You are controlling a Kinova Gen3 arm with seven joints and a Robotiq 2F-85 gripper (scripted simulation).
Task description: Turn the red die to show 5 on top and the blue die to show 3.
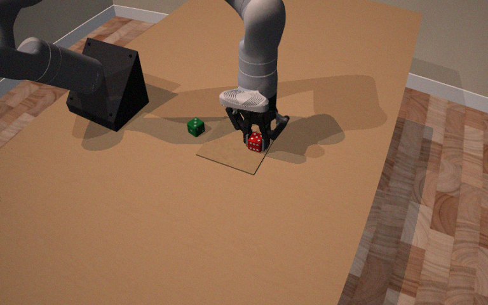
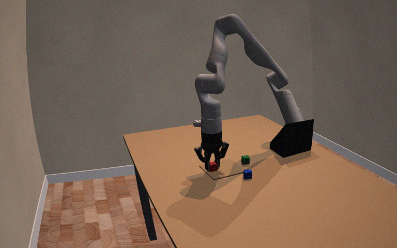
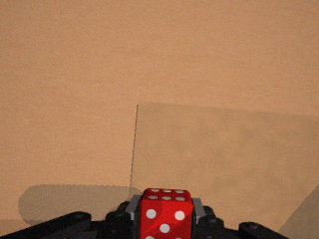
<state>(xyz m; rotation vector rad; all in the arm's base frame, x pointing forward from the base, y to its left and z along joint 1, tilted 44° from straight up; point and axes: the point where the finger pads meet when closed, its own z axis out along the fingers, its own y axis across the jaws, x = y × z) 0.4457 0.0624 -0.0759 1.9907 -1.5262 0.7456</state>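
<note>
Right now the red die is right at my hand. Also, from my hand: thin tan mat (4 cm behind, 3 cm below, 1 cm to the right); then blue die (11 cm behind, 10 cm to the left, 1 cm below); then green die (15 cm behind, 3 cm to the right, 1 cm below).
</note>
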